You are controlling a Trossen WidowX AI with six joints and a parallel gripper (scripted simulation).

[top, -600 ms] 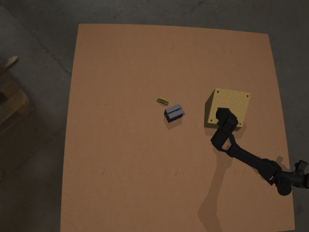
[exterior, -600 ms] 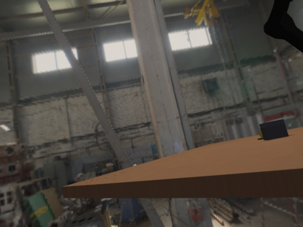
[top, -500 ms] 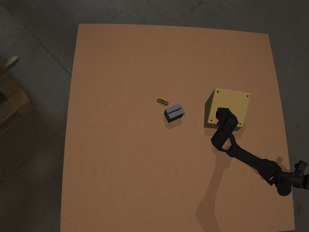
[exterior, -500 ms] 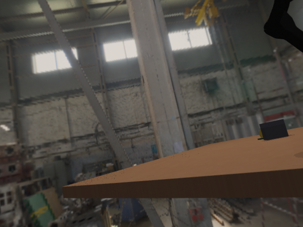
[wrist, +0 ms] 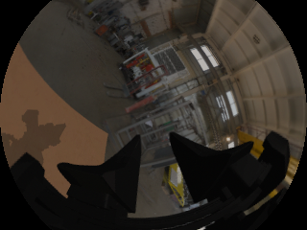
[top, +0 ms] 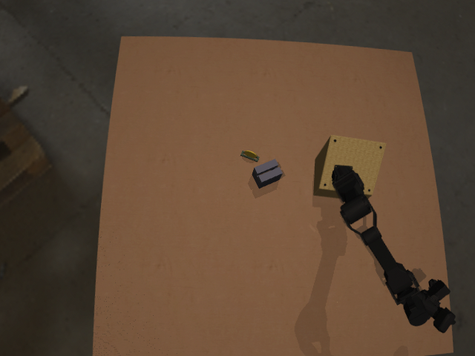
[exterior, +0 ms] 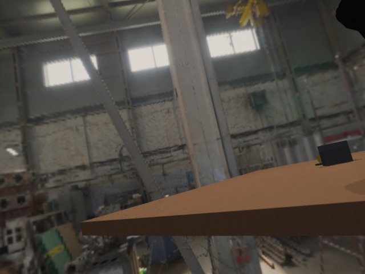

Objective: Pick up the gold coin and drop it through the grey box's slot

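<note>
Right now my gripper tip is 630 mm short of the coin, 590 mm to the left of it and 260 mm above it.
</note>
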